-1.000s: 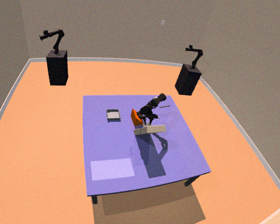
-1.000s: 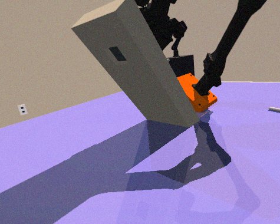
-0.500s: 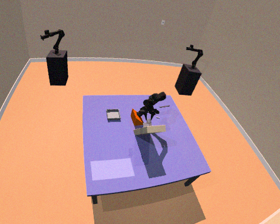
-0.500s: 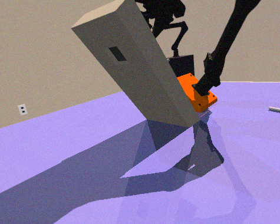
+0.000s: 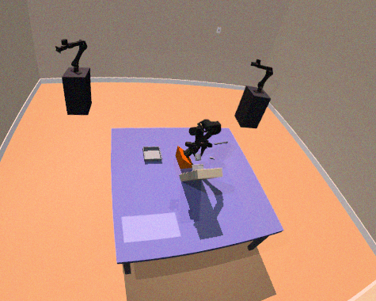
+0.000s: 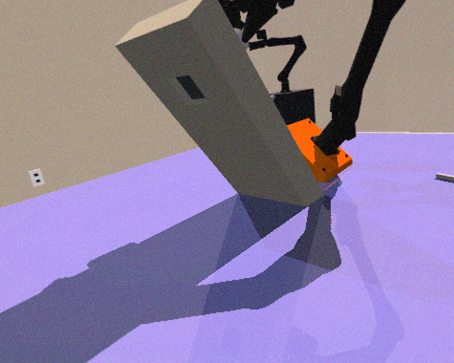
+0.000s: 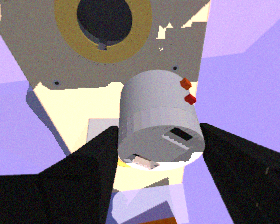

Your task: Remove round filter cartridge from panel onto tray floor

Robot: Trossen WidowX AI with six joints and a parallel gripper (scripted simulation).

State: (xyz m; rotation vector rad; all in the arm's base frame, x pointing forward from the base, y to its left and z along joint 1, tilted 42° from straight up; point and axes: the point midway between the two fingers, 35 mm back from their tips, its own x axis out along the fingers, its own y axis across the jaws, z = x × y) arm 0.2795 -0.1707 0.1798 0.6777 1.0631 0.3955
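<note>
My gripper tip is 310 mm past the grey tray, 280 mm to the left of it and 300 mm above it. Also, from my gripper tip: round grey filter cartridge right at my gripper tip.
</note>
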